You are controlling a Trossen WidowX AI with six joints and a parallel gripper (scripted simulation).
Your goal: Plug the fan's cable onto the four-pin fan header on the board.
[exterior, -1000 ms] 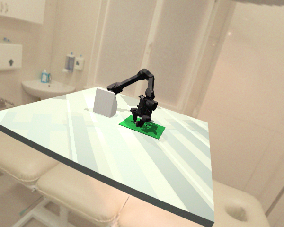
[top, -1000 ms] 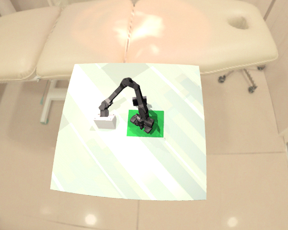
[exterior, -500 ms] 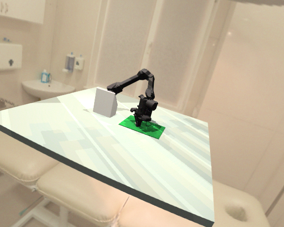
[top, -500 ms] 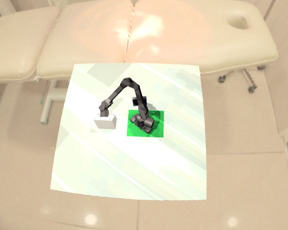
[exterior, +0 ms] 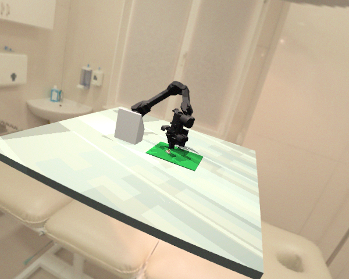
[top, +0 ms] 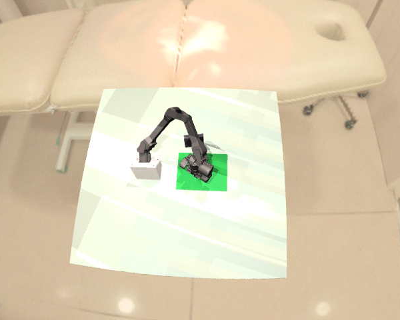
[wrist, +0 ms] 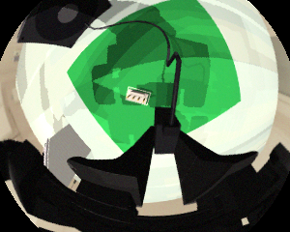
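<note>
The pale four-pin header is 60 mm below my gripper tip, 40 mm to the left of it and 10 mm behind it. Round my gripper tip: dark fan plug 10 mm to the left, 10 mm above; green board 80 mm below, 50 mm to the left, 40 mm ahead; black fan 220 mm to the left, 10 mm behind.
</note>
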